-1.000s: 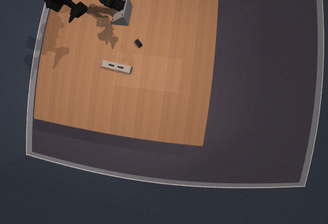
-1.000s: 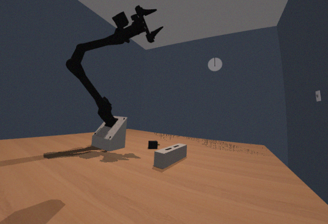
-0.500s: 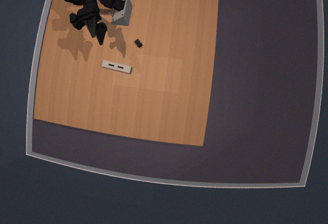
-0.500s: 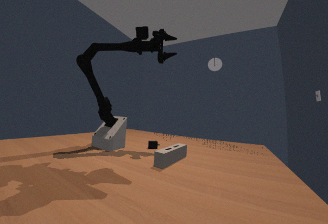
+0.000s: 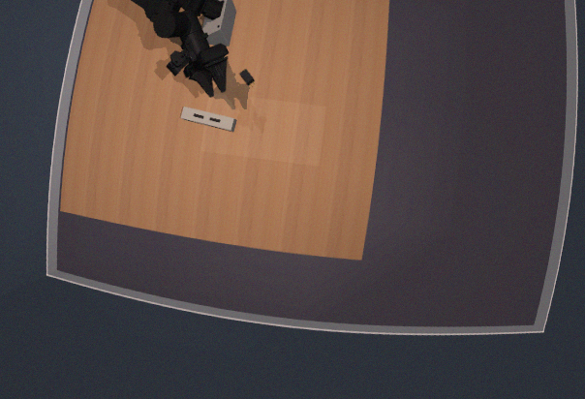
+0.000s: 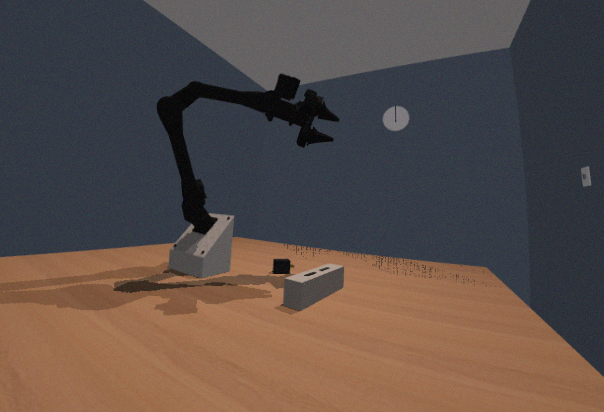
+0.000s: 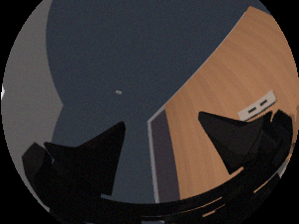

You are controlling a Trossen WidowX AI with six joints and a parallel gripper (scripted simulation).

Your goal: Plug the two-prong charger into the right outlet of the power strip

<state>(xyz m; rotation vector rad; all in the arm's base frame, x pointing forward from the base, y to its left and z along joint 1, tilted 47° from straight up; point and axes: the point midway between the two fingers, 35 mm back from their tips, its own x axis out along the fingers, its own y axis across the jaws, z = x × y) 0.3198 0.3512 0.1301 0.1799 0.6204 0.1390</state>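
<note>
The black two-prong charger lies 150 mm behind my gripper tip, 10 mm to the right of it and 430 mm below it.
</note>
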